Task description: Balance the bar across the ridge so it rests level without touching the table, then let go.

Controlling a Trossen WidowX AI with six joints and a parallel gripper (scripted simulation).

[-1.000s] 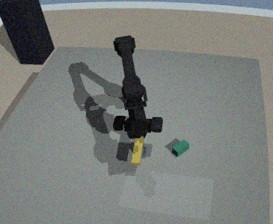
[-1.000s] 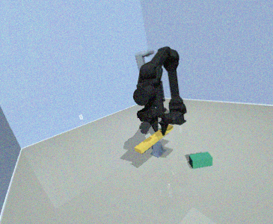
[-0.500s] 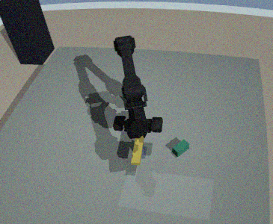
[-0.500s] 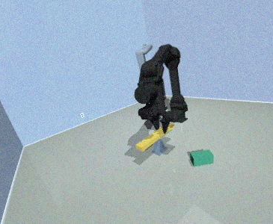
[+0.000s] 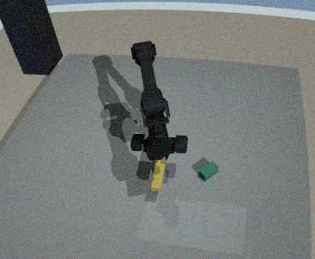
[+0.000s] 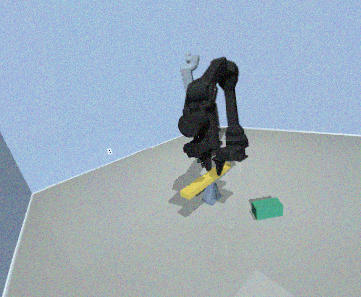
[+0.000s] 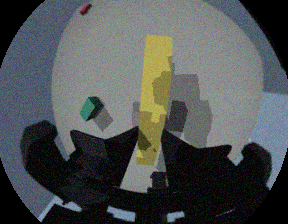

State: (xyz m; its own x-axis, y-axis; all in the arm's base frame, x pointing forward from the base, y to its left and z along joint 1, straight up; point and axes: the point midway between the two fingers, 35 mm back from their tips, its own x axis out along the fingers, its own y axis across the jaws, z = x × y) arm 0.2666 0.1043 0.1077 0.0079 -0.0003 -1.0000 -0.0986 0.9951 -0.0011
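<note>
Right now the yellow bar is 3 cm ahead of my gripper tip. The rest, counted from my gripper tip: green block (17 cm to the left, 6 cm below, 1 cm behind).
</note>
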